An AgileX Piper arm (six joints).
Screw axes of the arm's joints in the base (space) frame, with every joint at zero. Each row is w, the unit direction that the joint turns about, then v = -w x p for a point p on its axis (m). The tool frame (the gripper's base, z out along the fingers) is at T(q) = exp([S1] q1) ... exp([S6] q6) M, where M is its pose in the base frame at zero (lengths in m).
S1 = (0, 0, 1, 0, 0, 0)
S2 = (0, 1, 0, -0.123, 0, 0)
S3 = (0, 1, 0, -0.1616, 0, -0.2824)
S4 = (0.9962, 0, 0.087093, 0, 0.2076, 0)
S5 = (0, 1, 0, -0.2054, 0, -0.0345)
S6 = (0.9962, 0, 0.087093, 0, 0.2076, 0)
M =
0.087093 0 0.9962 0.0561
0 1 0 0
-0.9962 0 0.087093 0.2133
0 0 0 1
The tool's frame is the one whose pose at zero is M.
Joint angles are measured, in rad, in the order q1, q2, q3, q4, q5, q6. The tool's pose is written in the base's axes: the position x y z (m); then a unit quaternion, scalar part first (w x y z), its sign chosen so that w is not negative. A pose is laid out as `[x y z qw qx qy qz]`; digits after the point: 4 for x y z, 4 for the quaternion.
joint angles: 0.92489 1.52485 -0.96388 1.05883 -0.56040 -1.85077
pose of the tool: [0.2372 0.2447 0.2980 0.6290 -0.4850 0.5850 -0.1643]
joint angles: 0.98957 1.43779 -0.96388 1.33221 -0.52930 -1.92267
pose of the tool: [0.2120 0.2414 0.3143 0.6200 -0.4446 0.6402 -0.0898]
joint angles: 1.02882 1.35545 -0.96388 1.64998 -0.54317 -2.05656
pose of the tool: [0.1930 0.2297 0.3261 0.5924 -0.3998 0.6985 -0.0360]
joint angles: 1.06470 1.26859 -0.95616 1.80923 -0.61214 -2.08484
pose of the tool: [0.1763 0.2133 0.3409 0.5852 -0.3477 0.7325 -0.0044]
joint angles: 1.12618 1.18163 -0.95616 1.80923 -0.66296 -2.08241
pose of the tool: [0.1563 0.2015 0.3632 0.6111 -0.3329 0.7180 0.0157]
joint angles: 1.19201 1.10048 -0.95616 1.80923 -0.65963 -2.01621
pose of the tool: [0.1350 0.1928 0.3827 0.6316 -0.3113 0.7056 0.0793]
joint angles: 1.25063 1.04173 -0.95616 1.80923 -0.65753 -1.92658
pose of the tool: [0.1185 0.1857 0.3957 0.6386 -0.2846 0.7004 0.1436]
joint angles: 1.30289 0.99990 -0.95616 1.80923 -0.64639 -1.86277
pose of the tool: [0.1050 0.1812 0.4046 0.6383 -0.2718 0.6927 0.1971]
